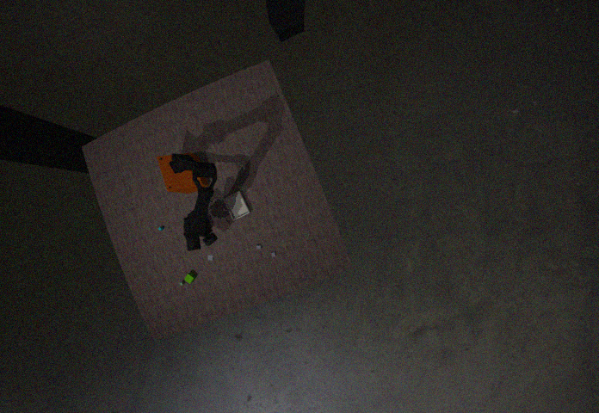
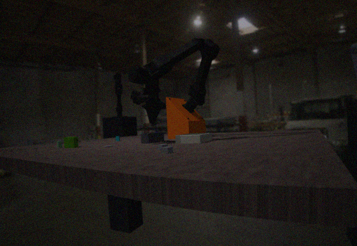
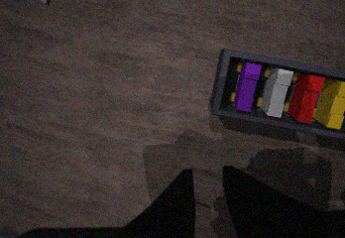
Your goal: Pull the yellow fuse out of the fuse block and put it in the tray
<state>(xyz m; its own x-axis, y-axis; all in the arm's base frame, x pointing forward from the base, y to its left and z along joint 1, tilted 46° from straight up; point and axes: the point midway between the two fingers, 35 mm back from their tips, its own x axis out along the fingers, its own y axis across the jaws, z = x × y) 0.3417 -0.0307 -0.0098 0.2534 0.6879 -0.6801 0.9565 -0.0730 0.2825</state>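
Now: gripper tip 170 mm to the right of the white tray, 80 mm above it and 30 mm past it.
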